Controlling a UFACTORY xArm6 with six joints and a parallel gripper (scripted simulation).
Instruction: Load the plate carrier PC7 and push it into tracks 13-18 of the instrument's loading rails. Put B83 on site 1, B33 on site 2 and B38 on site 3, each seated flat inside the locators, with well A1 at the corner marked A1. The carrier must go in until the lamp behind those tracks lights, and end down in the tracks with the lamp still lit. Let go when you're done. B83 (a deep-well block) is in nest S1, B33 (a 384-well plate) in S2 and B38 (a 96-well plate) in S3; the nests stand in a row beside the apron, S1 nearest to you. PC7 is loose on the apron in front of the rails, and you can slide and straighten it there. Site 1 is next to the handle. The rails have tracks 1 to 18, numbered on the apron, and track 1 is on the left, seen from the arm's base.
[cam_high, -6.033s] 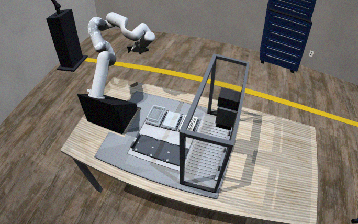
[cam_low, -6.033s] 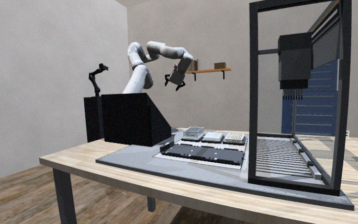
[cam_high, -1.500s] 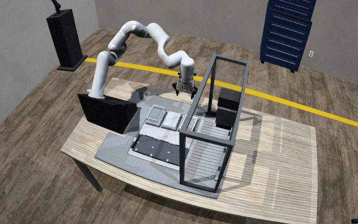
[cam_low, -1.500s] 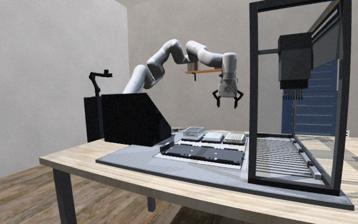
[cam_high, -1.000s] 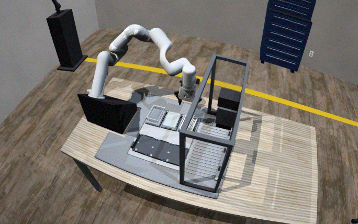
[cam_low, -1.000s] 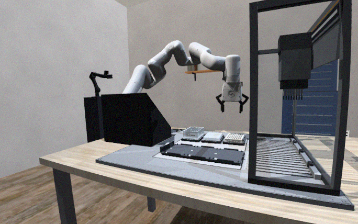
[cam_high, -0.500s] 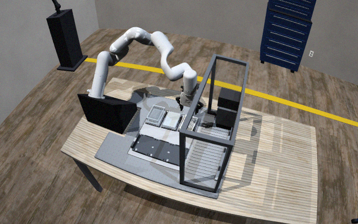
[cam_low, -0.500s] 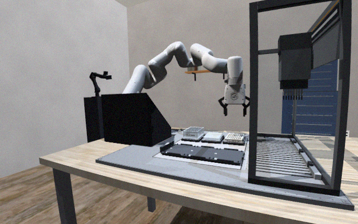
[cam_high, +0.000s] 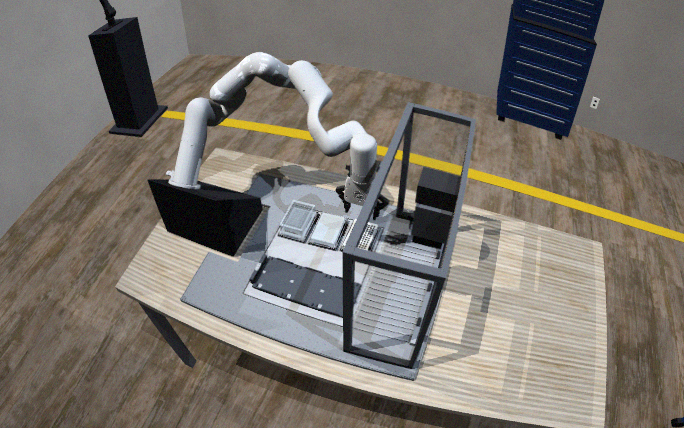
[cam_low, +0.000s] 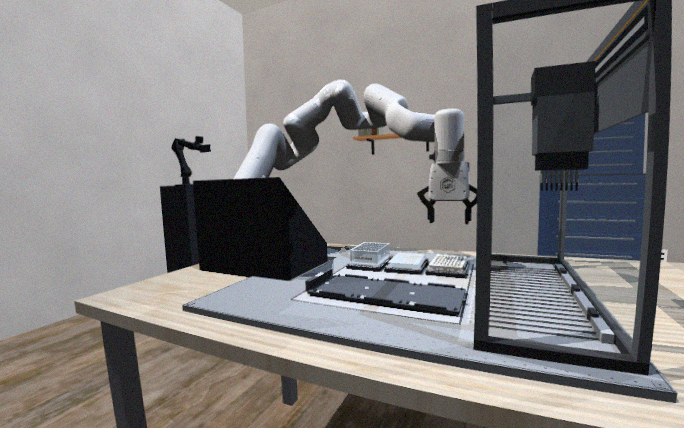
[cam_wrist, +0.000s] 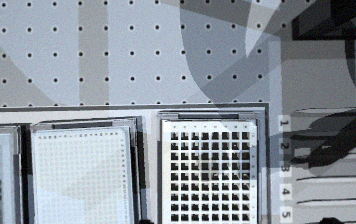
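Now: the nest s3 13 cm below my hand. Round my hand: nest s2 (11 cm behind, 13 cm below); then deep-well block B83 (22 cm behind, 1 cm to the left, 11 cm below); then dark carrier PC7 (12 cm behind, 24 cm to the right, 12 cm below).
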